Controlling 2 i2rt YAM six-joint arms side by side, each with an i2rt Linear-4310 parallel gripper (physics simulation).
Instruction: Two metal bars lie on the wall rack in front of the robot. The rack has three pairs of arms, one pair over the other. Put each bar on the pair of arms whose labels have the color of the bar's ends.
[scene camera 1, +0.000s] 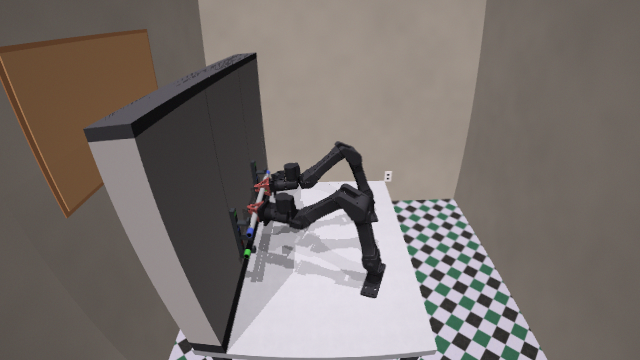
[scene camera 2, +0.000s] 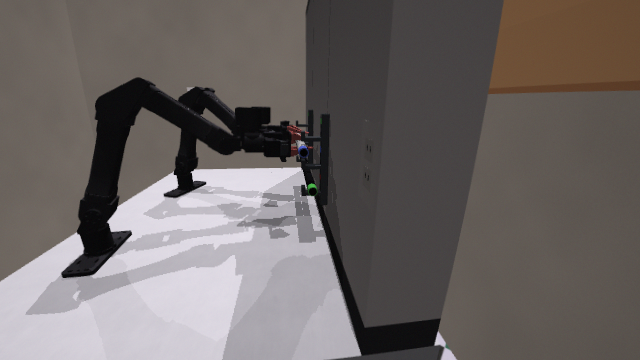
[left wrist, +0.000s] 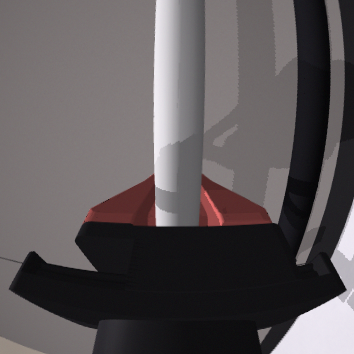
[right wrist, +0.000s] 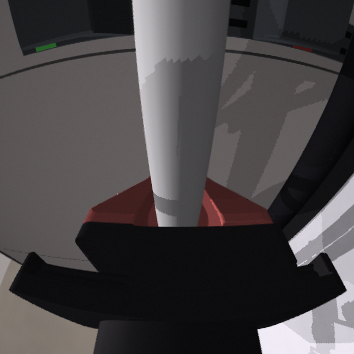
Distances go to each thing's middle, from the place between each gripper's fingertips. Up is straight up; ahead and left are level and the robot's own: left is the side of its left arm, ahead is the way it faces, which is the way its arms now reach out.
Right now the blue-ended bar (right wrist: 179, 58) is 50 mm behind my right hand and 90 mm to the left of it.
My left hand is 70 mm to the left of the blue-ended bar and 40 mm past it.
